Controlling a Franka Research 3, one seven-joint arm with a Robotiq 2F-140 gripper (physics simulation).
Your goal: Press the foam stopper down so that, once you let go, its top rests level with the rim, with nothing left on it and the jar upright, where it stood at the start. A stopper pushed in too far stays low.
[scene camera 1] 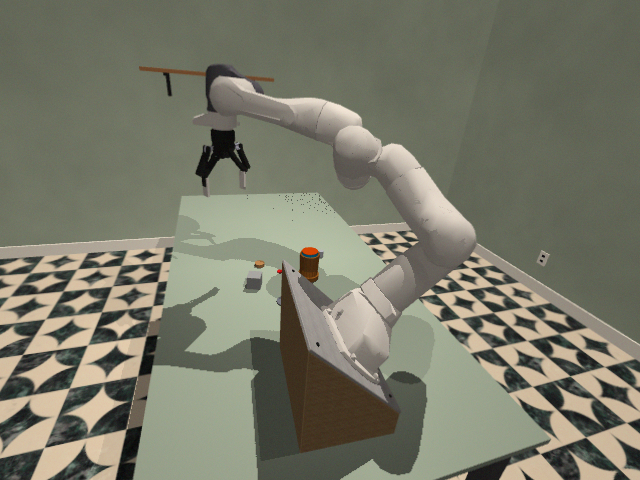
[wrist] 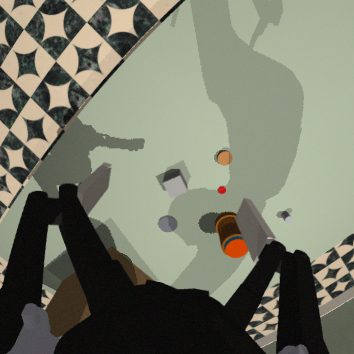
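The jar (scene camera 1: 309,267) (wrist: 227,226) is amber-brown with dark ribs and stands upright on the table (scene camera 1: 196,408) (wrist: 140,100), left of the arm in the scene view. The orange foam stopper (scene camera 1: 310,251) (wrist: 235,248) is in its mouth, with a blue band showing beneath the orange top. How far it stands above the rim is too small to tell. Nothing shows on the stopper. My gripper (scene camera 1: 224,184) (wrist: 176,192) is open and empty, high above the table and away from the jar. In the wrist view the right finger partly overlaps the jar's side.
A grey block (scene camera 1: 253,280) (wrist: 175,185), an orange-brown disc (scene camera 1: 259,264) (wrist: 224,157), a small red ball (scene camera 1: 279,271) (wrist: 222,190), a blue-grey round piece (wrist: 168,223) and a small grey piece (scene camera 1: 321,254) (wrist: 286,216) lie around the jar. The wooden arm mount (scene camera 1: 341,408) stands nearby.
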